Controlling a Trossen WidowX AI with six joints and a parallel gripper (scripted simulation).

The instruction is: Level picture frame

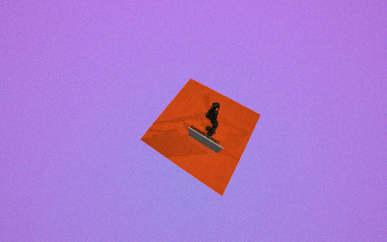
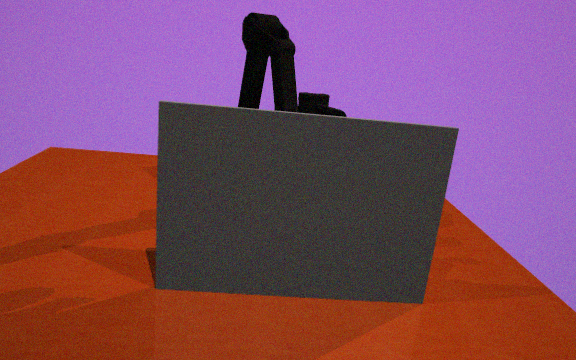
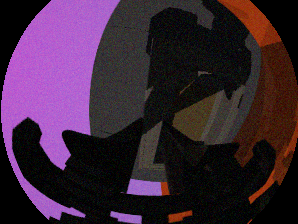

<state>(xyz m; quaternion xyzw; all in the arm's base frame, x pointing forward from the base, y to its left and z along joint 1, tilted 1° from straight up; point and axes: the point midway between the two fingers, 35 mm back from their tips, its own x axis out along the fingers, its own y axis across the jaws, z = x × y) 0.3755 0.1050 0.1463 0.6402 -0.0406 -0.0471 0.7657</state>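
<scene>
Now: gripper tip 50 mm above the picture frame and 10 mm to the left of it. The rest, counted from my gripper tip: grey wall panel (60 mm below, 30 mm to the right, 20 mm ahead).
</scene>
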